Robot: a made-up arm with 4 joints. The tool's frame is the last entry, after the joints. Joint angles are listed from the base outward. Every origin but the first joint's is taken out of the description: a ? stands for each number. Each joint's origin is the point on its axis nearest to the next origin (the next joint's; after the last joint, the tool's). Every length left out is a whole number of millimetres.
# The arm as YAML. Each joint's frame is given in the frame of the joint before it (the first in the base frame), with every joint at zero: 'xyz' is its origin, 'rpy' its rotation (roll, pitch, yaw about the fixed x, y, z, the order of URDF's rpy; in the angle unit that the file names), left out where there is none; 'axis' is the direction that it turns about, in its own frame. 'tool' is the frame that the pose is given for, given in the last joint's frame.
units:
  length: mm
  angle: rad
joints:
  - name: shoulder
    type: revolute
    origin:
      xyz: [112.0, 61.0, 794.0]
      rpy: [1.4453, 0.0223, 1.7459]
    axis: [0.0, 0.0, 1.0]
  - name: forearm
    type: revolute
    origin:
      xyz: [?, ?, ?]
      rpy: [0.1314, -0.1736, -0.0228]
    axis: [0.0, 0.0, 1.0]
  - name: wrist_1
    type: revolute
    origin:
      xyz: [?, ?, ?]
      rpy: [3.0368, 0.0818, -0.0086]
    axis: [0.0, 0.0, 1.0]
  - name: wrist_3
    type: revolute
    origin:
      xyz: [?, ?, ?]
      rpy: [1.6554, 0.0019, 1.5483]
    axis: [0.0, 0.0, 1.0]
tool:
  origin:
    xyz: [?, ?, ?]
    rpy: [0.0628, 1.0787, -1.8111]
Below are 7 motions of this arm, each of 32 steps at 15 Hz.
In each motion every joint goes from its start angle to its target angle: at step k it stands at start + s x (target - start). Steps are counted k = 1, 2, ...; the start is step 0. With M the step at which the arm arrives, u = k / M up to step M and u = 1 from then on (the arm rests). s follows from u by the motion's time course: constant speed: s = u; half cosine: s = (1 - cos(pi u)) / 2; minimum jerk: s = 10 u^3 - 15 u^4 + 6 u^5.
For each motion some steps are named. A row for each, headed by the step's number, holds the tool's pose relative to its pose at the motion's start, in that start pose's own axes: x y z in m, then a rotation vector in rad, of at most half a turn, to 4 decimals.
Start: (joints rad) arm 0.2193 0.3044 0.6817 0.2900
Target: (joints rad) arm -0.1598 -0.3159 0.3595 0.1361
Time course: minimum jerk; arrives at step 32
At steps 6, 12, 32:
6: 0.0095 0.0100 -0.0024 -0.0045 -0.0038 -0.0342
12: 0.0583 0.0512 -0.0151 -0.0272 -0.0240 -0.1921
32: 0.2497 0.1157 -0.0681 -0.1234 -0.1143 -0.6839

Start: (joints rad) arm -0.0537 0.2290 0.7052 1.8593
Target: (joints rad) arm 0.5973 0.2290 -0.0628 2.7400
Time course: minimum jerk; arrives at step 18
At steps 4, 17, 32:
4: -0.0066 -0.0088 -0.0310 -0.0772 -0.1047 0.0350
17: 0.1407 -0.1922 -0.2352 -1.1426 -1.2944 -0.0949
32: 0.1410 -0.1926 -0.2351 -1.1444 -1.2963 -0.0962

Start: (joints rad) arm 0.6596 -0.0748 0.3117 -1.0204
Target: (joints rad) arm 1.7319 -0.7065 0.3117 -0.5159
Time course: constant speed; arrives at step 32
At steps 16, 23, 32:
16: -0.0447 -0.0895 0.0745 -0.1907 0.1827 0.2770
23: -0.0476 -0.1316 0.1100 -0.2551 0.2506 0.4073
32: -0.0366 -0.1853 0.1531 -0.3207 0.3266 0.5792

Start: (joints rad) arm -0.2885 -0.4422 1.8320 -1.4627
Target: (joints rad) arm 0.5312 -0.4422 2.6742 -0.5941
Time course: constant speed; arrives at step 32
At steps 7, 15, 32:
7: 0.0263 -0.0221 -0.0409 -0.1538 0.0007 0.0807
15: 0.0557 -0.0554 -0.0916 -0.3324 0.0019 0.1691
32: 0.1092 -0.1494 -0.2035 -0.7240 0.0116 0.3469

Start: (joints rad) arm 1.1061 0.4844 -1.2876 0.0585
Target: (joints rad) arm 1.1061 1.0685 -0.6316 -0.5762
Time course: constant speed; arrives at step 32
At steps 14, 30, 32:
14: 0.0137 0.0381 0.0657 0.2633 -0.0288 -0.1698
30: 0.0295 0.0466 0.1501 0.5657 -0.0602 -0.3638
32: 0.0313 0.0450 0.1608 0.6034 -0.0640 -0.3882

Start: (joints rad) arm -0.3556 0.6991 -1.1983 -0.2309
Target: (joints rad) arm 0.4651 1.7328 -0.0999 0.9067
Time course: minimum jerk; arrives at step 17
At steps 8, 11, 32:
8: -0.2132 -0.0541 0.0297 -0.2478 0.1693 0.4754
11: -0.3104 -0.1589 0.0902 -0.3987 0.2257 0.8479
32: -0.3364 -0.2610 0.1409 -0.4990 0.2245 1.1503

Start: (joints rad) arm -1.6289 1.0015 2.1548 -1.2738
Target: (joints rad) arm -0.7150 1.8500 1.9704 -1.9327
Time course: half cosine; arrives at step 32
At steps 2, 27, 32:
2: 0.0007 0.0004 0.0026 0.0038 0.0181 -0.0003
27: 0.2001 0.0532 0.0401 -0.1137 1.7046 -0.3751
32: 0.2072 0.0566 0.0257 -0.1647 1.7974 -0.4133

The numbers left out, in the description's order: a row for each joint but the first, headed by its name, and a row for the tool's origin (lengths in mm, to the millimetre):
forearm: 91.0 -90.0 0.0
wrist_1: 86.0 -79.0 0.0
wrist_3: 37.0 32.0 0.0
tool: 217.0 54.0 0.0

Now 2 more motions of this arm.
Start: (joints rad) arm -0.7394 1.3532 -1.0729 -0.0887
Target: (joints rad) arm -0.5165 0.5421 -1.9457 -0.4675
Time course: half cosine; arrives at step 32
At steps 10, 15, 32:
10: 0.0042 0.0048 0.0104 0.0816 0.0377 0.0130
15: 0.0089 0.0064 0.0233 0.1645 0.0839 0.0216
32: 0.0231 -0.0027 0.0623 0.3598 0.2219 0.0188

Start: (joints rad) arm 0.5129 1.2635 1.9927 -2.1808
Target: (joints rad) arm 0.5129 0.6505 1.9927 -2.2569
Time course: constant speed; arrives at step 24
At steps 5, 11, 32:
5: -0.0167 -0.0046 0.0129 0.0838 -0.0737 0.0704
11: -0.0378 -0.0132 0.0264 0.1849 -0.1601 0.1564
32: -0.0848 -0.0431 0.0466 0.4056 -0.3394 0.3484

